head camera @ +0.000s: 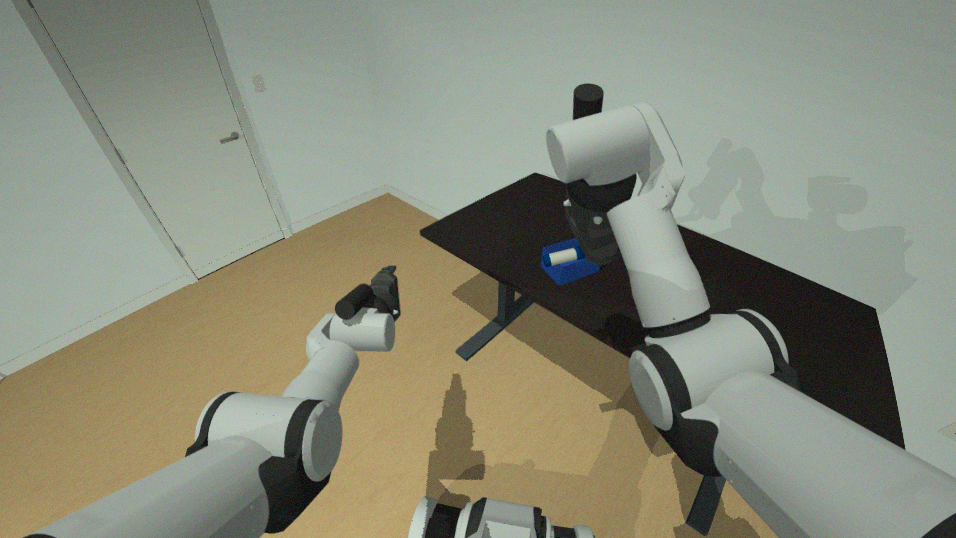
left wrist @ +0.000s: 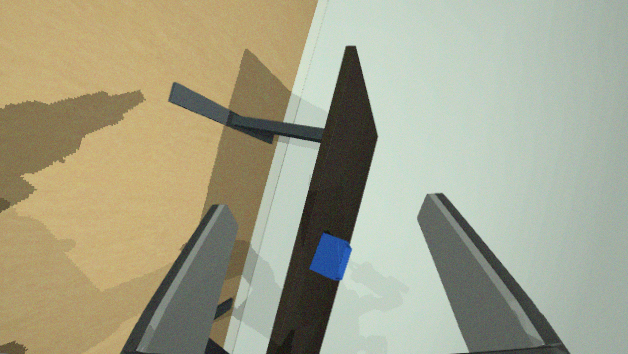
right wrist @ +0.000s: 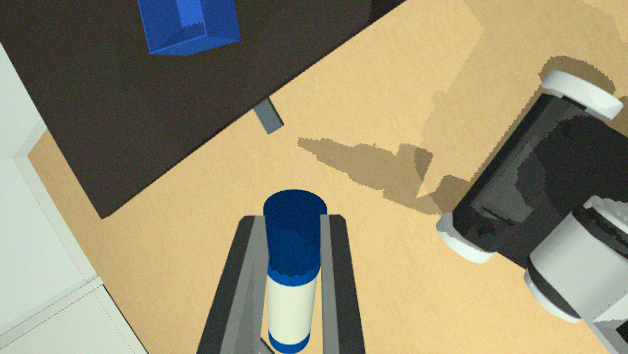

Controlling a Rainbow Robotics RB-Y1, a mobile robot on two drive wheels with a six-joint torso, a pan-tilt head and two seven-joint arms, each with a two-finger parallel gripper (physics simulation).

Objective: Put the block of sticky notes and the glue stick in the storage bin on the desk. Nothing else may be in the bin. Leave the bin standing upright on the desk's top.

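Places are measured from the robot's base along level axes (x left, y back, z up), in centimetres.
Pixels of known places: left gripper, fingertip midpoint: [head camera: 394, 288] [left wrist: 325, 211]; right gripper, fingertip midpoint: [head camera: 587, 249] [right wrist: 293, 232].
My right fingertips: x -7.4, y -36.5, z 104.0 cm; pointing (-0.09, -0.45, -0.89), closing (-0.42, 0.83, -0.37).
For each thing: its top centre in the pictures, then the offset to it from my right fingertips. Level surfaces: height alone.
- blue storage bin at its top centre: [head camera: 573, 250] [left wrist: 344, 262] dx -2.4, dy -34.4, dz -24.4 cm
- dark desk at its surface level: dz -31.9 cm
- glue stick at its top centre: [right wrist: 268, 314] [head camera: 569, 246] dx +3.4, dy +0.8, dz +0.9 cm
The blue storage bin [head camera: 568, 273] [left wrist: 330, 256] [right wrist: 217, 45] stands upright on the dark desk [head camera: 788, 301] [left wrist: 345, 165] [right wrist: 100, 130]; part of it is cut off at the top of the right wrist view. My right gripper [head camera: 597, 251] [right wrist: 293, 232] is shut on the glue stick [head camera: 562, 256] [right wrist: 292, 310], which is white with blue ends. The glue stick is in the air; it overlaps the bin in the head view but shows apart from it in the right wrist view. My left gripper [head camera: 389, 269] [left wrist: 325, 211] is open and empty, away from the desk. The block of sticky notes does not show.
A desk leg [head camera: 504, 304] [left wrist: 280, 127] [right wrist: 268, 116] stands below the desk. The robot's base [right wrist: 505, 180] shows at the right of the right wrist view. A wall is behind the desk, and a door [head camera: 153, 120] is at the far left.
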